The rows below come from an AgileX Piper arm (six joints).
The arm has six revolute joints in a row. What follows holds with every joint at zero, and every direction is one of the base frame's.
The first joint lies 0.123 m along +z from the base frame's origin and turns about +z.
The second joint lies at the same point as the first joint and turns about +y.
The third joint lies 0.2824 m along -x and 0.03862 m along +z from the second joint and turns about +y.
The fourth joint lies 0.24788 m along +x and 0.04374 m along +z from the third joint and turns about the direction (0.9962, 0, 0.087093).
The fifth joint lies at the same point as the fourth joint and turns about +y.
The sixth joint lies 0.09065 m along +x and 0.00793 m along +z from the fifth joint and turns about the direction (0.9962, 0, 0.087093).
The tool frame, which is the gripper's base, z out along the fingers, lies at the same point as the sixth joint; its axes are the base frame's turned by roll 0, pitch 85 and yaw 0 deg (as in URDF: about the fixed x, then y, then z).
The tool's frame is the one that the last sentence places.
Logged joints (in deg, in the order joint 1, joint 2, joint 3, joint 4, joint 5, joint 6), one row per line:
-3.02 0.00 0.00 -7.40 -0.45 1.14
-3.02 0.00 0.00 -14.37 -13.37 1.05
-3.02 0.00 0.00 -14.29 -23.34 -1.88
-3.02 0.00 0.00 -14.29 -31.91 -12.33
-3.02 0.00 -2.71 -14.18 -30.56 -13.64
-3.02 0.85 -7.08 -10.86 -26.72 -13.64
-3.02 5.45 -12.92 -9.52 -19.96 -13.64
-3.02 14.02 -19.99 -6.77 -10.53 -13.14
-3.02 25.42 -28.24 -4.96 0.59 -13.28
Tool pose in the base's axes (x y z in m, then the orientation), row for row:
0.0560 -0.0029 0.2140 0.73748 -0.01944 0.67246 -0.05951
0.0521 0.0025 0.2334 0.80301 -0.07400 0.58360 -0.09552
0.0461 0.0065 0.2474 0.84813 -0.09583 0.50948 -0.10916
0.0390 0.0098 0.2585 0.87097 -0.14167 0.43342 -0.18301
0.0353 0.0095 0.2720 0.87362 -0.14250 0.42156 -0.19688
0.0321 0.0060 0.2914 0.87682 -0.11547 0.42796 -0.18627
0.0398 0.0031 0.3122 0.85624 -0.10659 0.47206 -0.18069
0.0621 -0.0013 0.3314 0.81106 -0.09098 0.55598 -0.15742
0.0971 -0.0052 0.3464 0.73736 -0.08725 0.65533 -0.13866
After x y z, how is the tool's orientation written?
As a quaternion, w x y z.
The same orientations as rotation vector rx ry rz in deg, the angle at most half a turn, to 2 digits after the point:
-2.45 84.60 -7.49
-9.08 71.64 -11.73
-11.57 61.53 -13.18
-16.97 51.92 -21.92
-17.05 50.45 -23.56
-13.80 51.16 -22.27
-12.84 56.85 -21.76
-11.14 68.05 -19.27
-10.98 82.45 -17.45

